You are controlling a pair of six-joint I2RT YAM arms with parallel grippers.
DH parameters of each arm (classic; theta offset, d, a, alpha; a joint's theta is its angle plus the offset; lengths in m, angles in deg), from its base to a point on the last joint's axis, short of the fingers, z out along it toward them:
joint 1: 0 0.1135 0.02 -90
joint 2: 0 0 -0.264 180
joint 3: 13.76 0 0.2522 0
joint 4: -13.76 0 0.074 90
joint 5: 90 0 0 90
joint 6: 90 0.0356 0 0
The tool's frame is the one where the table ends.
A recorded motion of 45 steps. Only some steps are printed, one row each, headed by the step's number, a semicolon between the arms.
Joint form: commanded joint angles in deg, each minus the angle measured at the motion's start. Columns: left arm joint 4, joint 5, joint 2, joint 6, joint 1, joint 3; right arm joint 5, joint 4, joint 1, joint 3, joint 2, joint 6.
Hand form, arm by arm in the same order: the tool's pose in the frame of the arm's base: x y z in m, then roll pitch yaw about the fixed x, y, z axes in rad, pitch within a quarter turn. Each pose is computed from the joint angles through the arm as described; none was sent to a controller.
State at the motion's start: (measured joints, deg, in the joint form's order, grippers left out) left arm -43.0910 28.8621 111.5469 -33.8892 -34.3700 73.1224; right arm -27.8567 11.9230 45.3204 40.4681 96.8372 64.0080
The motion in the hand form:
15: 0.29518 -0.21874 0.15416 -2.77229 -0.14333 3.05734; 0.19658 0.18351 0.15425 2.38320 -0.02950 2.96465
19: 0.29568 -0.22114 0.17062 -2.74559 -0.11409 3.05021; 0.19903 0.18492 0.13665 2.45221 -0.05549 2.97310
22: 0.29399 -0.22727 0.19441 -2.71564 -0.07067 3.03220; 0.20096 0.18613 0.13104 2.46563 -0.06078 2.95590
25: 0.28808 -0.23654 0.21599 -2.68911 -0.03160 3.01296; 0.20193 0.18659 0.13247 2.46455 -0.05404 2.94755
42: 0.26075 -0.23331 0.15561 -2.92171 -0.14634 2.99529; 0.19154 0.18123 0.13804 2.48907 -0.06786 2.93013
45: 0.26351 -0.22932 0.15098 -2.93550 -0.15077 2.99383; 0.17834 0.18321 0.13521 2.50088 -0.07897 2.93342
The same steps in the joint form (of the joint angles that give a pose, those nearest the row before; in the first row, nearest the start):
15: -7.29 -6.55 2.14 1.98 -0.06 4.82; 0.38 -20.48 -5.79 -2.20 -12.25 -4.82
19: -8.21 -6.06 0.46 1.93 -0.28 6.29; 1.23 -21.31 -5.79 -1.80 -8.03 -6.31
22: -9.81 -5.79 -1.64 1.86 -1.18 8.82; 1.95 -20.30 -5.77 -1.80 -6.58 -5.53
25: -10.94 -5.70 -3.50 1.11 -2.87 11.07; 2.41 -20.19 -5.77 -1.60 -6.70 -5.21
42: -11.31 -13.77 -0.03 1.08 -5.93 2.47; 3.42 -23.22 -5.11 -2.84 -9.96 -3.85
45: -11.31 -14.32 0.56 2.05 -5.19 2.20; 4.37 -22.69 -2.73 -4.84 -11.37 -1.75

